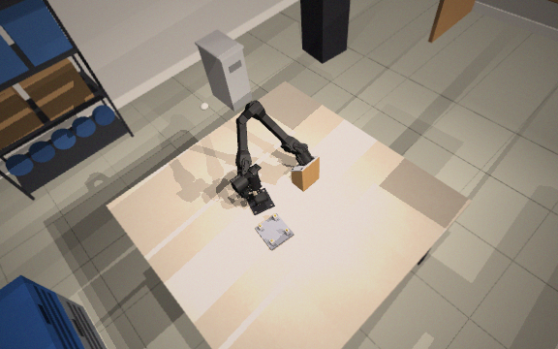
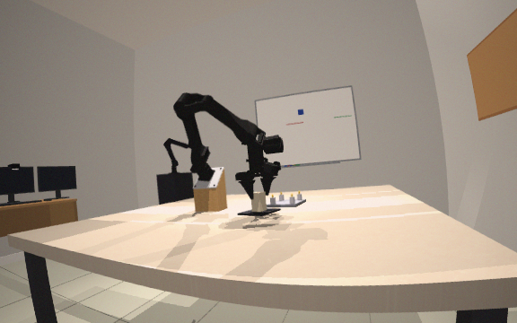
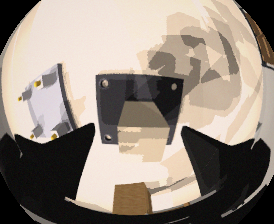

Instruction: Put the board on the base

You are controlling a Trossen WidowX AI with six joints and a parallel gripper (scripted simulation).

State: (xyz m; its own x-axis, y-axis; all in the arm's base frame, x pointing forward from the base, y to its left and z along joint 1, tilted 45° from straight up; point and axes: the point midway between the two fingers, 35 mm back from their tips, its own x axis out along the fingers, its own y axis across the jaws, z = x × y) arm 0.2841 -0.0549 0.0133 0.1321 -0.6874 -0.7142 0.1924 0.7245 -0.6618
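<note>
My gripper tip is now 1 cm past the flat black board and 3 cm above it. The rest, counted from my gripper tip: grey base (3 cm ahead, 18 cm to the left, 5 cm below).
</note>
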